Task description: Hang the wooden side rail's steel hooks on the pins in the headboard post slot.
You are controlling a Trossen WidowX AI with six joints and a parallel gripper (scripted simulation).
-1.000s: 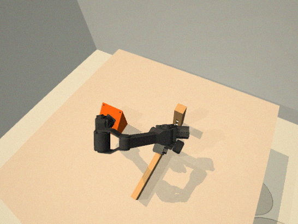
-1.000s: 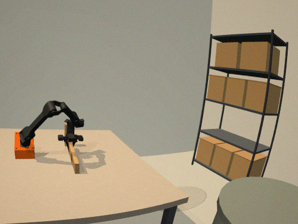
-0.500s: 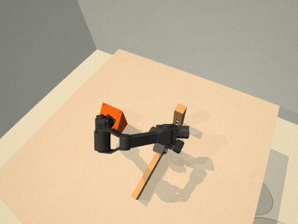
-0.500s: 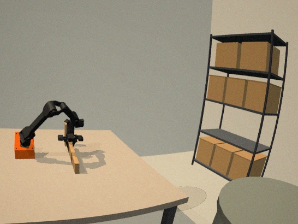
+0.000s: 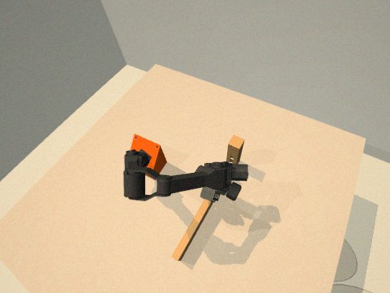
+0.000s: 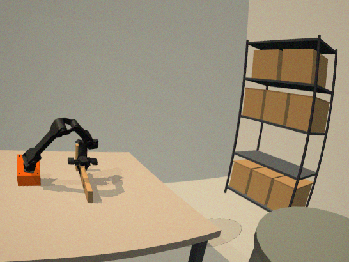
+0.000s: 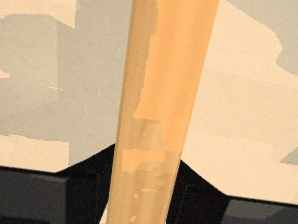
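The headboard post lies 2 cm behind my gripper tip, 16 cm to the left of it and 4 cm above it.
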